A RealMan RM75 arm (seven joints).
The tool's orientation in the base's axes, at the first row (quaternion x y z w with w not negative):
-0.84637, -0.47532, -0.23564, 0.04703
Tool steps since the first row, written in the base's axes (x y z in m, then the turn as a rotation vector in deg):
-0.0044, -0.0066, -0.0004, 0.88, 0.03, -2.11
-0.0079, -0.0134, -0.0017, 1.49, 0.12, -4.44
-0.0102, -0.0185, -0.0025, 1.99, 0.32, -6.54
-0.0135, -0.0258, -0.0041, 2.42, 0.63, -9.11
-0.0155, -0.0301, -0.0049, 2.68, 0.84, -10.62
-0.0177, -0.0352, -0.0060, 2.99, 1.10, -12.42
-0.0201, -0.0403, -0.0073, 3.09, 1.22, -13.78
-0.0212, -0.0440, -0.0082, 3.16, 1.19, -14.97
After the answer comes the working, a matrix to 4 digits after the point.
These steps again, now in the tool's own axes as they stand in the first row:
-0.0073, -0.0001, -0.0032, -0.53, 0.41, 2.19
-0.0147, 0.0005, -0.0054, -1.22, 0.53, 4.49
-0.0200, 0.0013, -0.0070, -1.78, 0.53, 6.59
-0.0279, 0.0023, -0.0090, -2.49, 0.34, 9.11
-0.0325, 0.0028, -0.0103, -2.88, 0.23, 10.60
-0.0379, 0.0036, -0.0116, -3.34, 0.08, 12.38
-0.0436, 0.0042, -0.0129, -3.81, -0.10, 13.65
-0.0473, 0.0052, -0.0136, -4.33, -0.20, 14.72

The tool's axes in the first row as the columns of a matrix, in the base's axes (rounded; the answer above uses it unrounded):
0.4371, 0.8267, 0.3542
0.7824, -0.5437, 0.3036
0.4436, 0.1444, -0.8845

